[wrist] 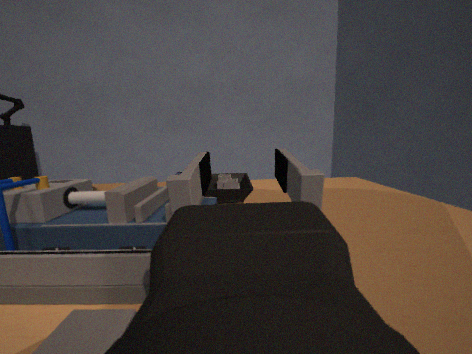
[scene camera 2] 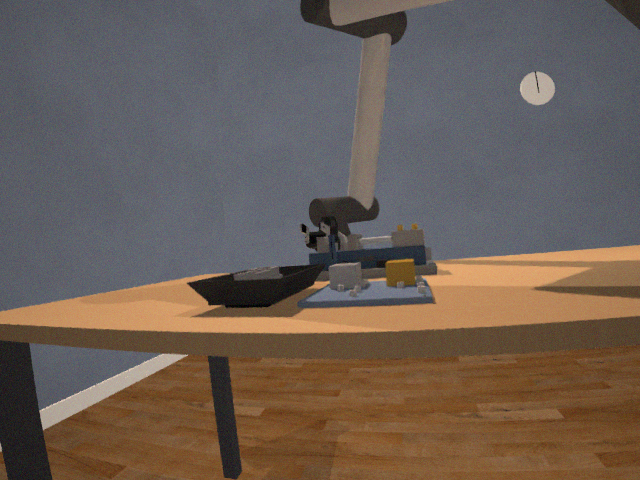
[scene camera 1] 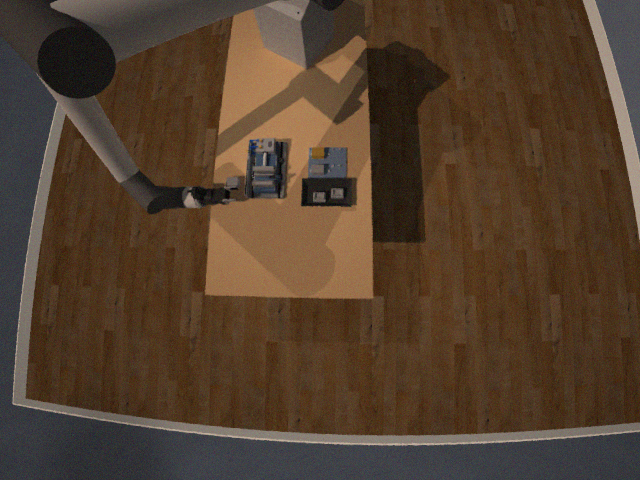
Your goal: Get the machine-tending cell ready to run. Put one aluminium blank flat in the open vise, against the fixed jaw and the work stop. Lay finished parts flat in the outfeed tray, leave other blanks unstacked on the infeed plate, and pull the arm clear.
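Frame: origin at the arm's base, x right, y ahead, z up, level; metres.
Seen in the pictures: gripper, fingertip midpoint: [wrist: 242, 164] [scene camera 2: 310, 226] [scene camera 1: 236, 193].
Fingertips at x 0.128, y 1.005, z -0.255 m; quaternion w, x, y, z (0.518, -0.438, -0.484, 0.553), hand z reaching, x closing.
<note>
Offsets run from my fingertips to a thing's top centre. "*": to the spot under its first point. Level surfaces: height alone.
My gripper [scene camera 1: 233, 194] [scene camera 2: 315, 233] [wrist: 242, 164] is open and empty, level beside the vise {dz -0.030, dx -0.083, dy -0.175 m} [scene camera 1: 283, 175] [scene camera 2: 372, 257] [wrist: 85, 237] on its left in scene camera 1. A grey block {dz -0.093, dx +0.079, dy -0.090 m} [scene camera 1: 232, 182] [wrist: 90, 327] lies on the table near the gripper, outside the vise. Whether a blank is between the jaws I cannot tell. The black outfeed tray [scene camera 1: 328, 203] [scene camera 2: 242, 295] [wrist: 247, 186] holds two grey parts, one part {dz -0.082, dx -0.368, dy -0.055 m} [scene camera 1: 318, 196] left of the other part {dz -0.082, dx -0.453, dy -0.084 m} [scene camera 1: 337, 192]. The blue infeed plate {dz -0.121, dx -0.383, dy -0.244 m} [scene camera 1: 339, 168] [scene camera 2: 372, 296] holds a grey block {dz -0.085, dx -0.343, dy -0.194 m} [scene camera 1: 316, 168] [scene camera 2: 345, 275] and a yellow block {dz -0.085, dx -0.333, dy -0.283 m} [scene camera 1: 317, 152] [scene camera 2: 400, 272], apart.
A large grey box [scene camera 1: 286, 36] stands at the top of the table {dz -0.129 m} [scene camera 1: 289, 279] [scene camera 2: 155, 325] in scene camera 1. The outfeed tray stands right beside the infeed plate. A blue bent rod {* dz -0.050, dx -0.011, dy -0.243 m} [wrist: 6, 215] rises at the vise's left in the wrist view.
</note>
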